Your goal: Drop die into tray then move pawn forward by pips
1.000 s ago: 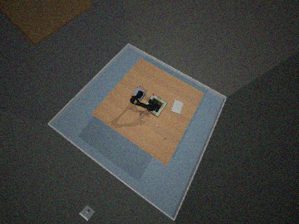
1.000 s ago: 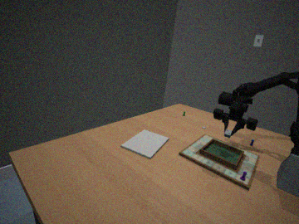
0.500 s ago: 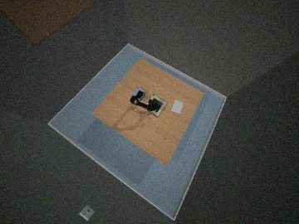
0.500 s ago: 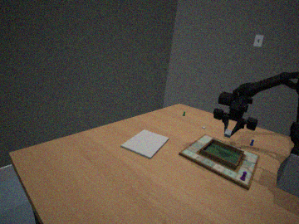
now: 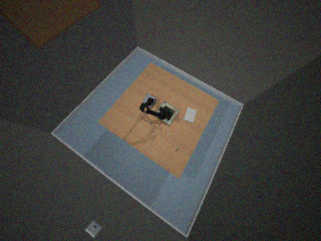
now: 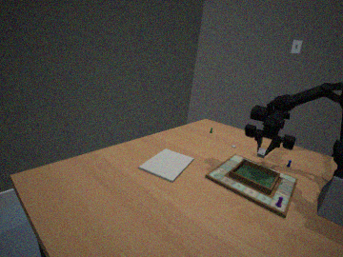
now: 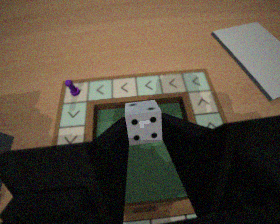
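The white die lies right at my gripper tip. The rest, counted from my gripper tip: blue pawn: 120 mm behind, 250 mm to the right, 100 mm below; then green dice tray: 110 mm below; then purple pawn: 100 mm behind, 120 mm to the left, 90 mm below.
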